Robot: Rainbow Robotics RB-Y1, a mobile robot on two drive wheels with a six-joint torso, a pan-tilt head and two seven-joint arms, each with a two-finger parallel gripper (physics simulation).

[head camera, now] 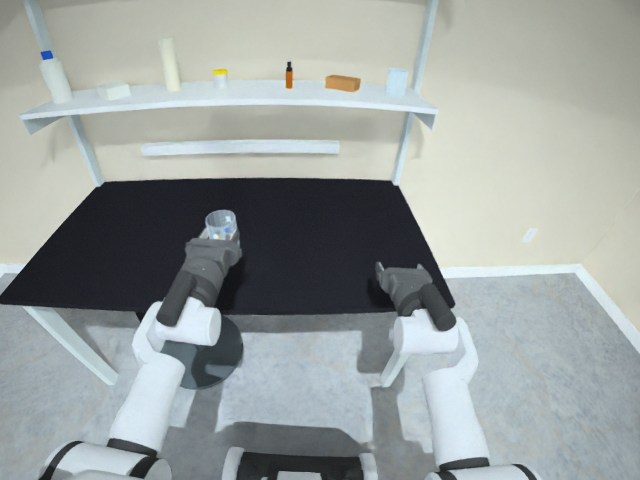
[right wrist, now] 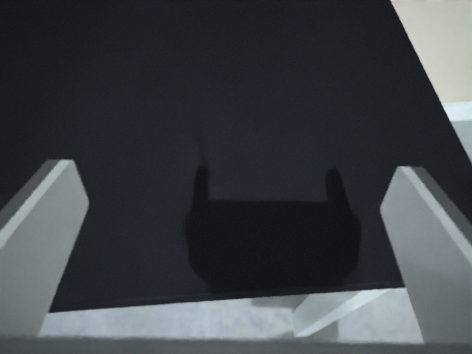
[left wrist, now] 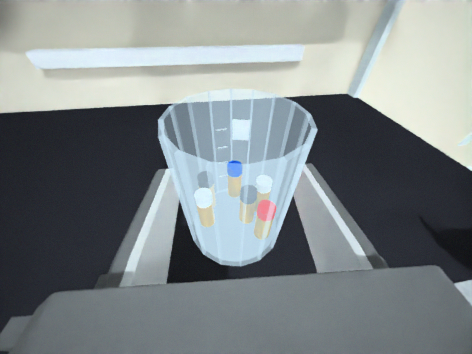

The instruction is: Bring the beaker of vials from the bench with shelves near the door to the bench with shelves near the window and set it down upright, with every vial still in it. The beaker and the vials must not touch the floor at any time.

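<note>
A clear beaker (head camera: 221,225) (left wrist: 235,150) stands upright, and my left gripper (head camera: 222,238) (left wrist: 236,178) is shut on it, one finger on each side. Inside are several vials with amber bodies: one with a blue cap (left wrist: 234,177), one with a red cap (left wrist: 265,220), others with white and grey caps. The beaker is over the left part of the black bench top (head camera: 310,227) (left wrist: 75,165) (right wrist: 150,75); its base is hidden in the head camera, so I cannot tell whether it touches. My right gripper (head camera: 400,267) (right wrist: 235,184) is open and empty above the bench's front right part.
A shelf (head camera: 248,98) above the bench holds a white bottle (head camera: 55,80), a pale cylinder (head camera: 169,66), a yellow-lidded jar (head camera: 220,79), an amber bottle (head camera: 288,78), a brown box (head camera: 342,83) and a light blue cup (head camera: 396,81). A dark round disc (head camera: 217,356) is below the bench's front edge.
</note>
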